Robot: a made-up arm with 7 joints.
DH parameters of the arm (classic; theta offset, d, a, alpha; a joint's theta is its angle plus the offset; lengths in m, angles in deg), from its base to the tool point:
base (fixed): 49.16 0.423 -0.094 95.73
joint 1: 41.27 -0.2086 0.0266 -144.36
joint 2: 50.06 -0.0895 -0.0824 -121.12
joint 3: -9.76 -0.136 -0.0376 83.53
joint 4: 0 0.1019 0.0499 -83.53
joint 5: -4.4 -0.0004 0.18 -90
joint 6: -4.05 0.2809 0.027 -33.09
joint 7: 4.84 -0.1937 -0.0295 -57
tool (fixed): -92.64 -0.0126 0 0
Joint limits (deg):
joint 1: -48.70..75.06
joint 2: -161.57..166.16
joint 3: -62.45..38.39
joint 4: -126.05..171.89
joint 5: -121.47..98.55
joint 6: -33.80..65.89
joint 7: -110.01..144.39
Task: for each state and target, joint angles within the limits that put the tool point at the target. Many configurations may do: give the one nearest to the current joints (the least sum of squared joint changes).
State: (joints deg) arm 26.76 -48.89 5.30 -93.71 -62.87 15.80 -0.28
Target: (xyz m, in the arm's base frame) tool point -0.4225 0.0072 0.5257
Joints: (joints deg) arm 42.63 -59.45 -6.73 -49.25 -56.93 -23.06 -4.82
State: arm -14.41 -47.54 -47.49 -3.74 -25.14 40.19 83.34
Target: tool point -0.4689 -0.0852 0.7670
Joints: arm -11.54 -37.36 -62.45 -58.04 -20.93 54.63 86.91
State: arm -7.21 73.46 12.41 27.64 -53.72 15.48 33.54
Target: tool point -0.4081 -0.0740 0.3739
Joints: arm 4.32 65.26 9.91 33.84 -66.85 33.93 40.76
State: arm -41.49 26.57 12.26 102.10 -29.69 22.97 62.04
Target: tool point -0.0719 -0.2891 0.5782
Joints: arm -37.54 29.19 -4.85 112.45 -20.08 26.65 63.50
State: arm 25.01 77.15 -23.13 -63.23 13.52 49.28 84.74
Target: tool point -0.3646 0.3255 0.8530
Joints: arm 31.49 85.52 -26.60 -86.95 -13.38 63.61 87.22
